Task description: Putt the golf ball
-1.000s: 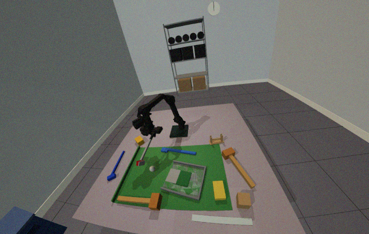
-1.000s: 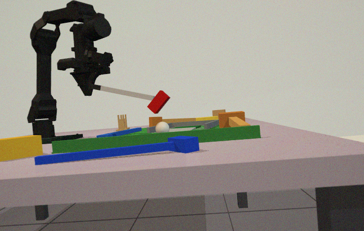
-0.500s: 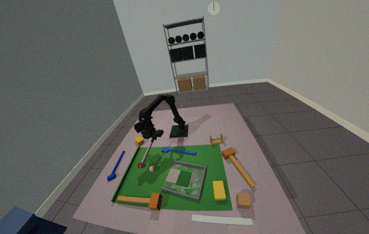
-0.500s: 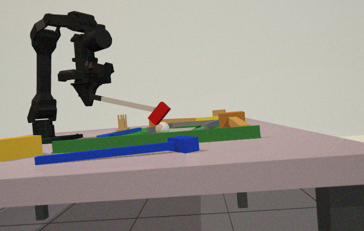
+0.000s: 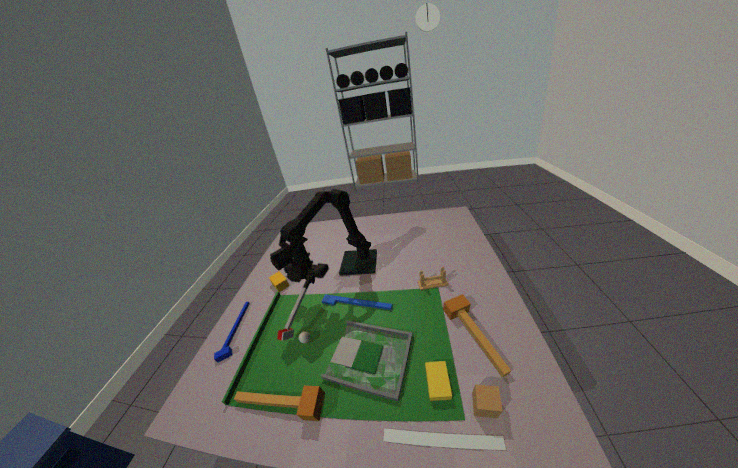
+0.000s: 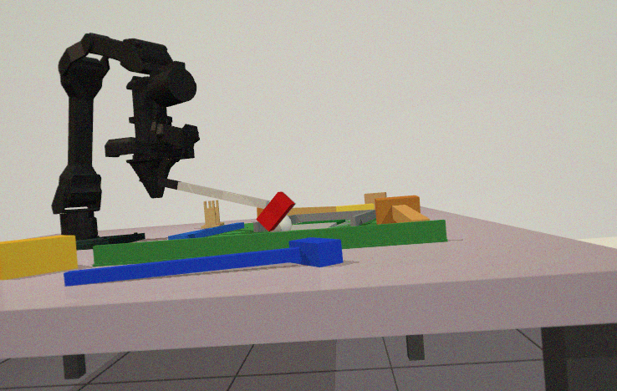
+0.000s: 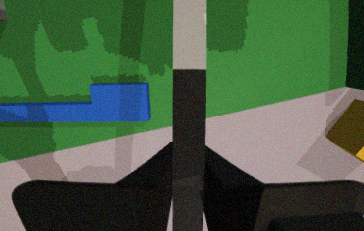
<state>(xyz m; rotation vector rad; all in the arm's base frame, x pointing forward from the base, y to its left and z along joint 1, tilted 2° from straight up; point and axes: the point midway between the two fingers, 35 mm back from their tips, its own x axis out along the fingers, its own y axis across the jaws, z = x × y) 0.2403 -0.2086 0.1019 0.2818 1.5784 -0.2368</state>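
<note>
Right now my gripper tip is 11 cm short of the red putter and 3 cm to the left of it. Also, from my gripper tip: white golf ball: 22 cm ahead, 1 cm to the right, 7 cm below; wooden stand: 51 cm to the left, 5 cm below; green mat: 24 cm ahead, 14 cm to the left, 9 cm below.
</note>
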